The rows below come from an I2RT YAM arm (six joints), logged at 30 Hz.
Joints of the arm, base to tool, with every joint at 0 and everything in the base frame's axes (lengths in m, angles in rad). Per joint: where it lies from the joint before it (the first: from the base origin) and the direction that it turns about. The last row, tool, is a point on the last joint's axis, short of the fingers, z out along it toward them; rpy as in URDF.
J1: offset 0 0 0.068 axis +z
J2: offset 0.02 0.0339 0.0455 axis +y
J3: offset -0.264 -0.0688 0 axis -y
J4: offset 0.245 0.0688 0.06 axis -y
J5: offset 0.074 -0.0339 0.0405 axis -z
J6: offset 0.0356 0 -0.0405 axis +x
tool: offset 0 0 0 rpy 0 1.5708 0
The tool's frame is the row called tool.
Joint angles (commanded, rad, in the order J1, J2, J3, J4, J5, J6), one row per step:
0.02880 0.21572 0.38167 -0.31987 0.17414 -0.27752
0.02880 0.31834 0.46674 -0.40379 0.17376 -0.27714
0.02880 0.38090 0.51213 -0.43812 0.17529 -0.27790
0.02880 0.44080 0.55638 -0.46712 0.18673 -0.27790
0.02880 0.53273 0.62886 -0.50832 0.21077 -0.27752
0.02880 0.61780 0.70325 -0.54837 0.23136 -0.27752
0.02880 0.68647 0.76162 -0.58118 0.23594 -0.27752
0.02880 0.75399 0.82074 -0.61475 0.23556 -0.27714
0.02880 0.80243 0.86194 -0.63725 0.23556 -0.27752
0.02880 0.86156 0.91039 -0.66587 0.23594 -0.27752
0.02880 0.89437 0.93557 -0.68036 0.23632 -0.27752
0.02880 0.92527 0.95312 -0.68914 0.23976 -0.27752
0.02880 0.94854 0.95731 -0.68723 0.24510 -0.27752
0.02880 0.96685 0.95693 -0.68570 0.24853 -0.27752
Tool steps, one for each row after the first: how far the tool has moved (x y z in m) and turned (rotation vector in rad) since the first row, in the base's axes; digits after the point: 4 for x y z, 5 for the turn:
0.0066 0.0002 0.0112 -0.00248 0.10137 0.00030
0.0123 0.0003 0.0173 -0.00503 0.15295 -0.00104
0.0184 0.0001 0.0235 -0.00921 0.19750 -0.01212
0.0288 -0.0005 0.0343 -0.01769 0.25784 -0.03527
0.0394 -0.0009 0.0457 -0.02633 0.30829 -0.05474
0.0490 -0.0007 0.0535 -0.03026 0.35127 -0.05877
0.0591 -0.0004 0.0609 -0.03224 0.39311 -0.05818
0.0669 -0.0002 0.0655 -0.03433 0.42287 -0.05779
0.0768 0.0001 0.0699 -0.03677 0.46210 -0.05778
0.0826 0.0002 0.0717 -0.03821 0.48418 -0.05792
0.0885 0.0003 0.0716 -0.04089 0.50622 -0.06089
0.0935 0.0002 0.0691 -0.04411 0.52326 -0.06565
0.0974 0.0002 0.0659 -0.04661 0.54033 -0.06861

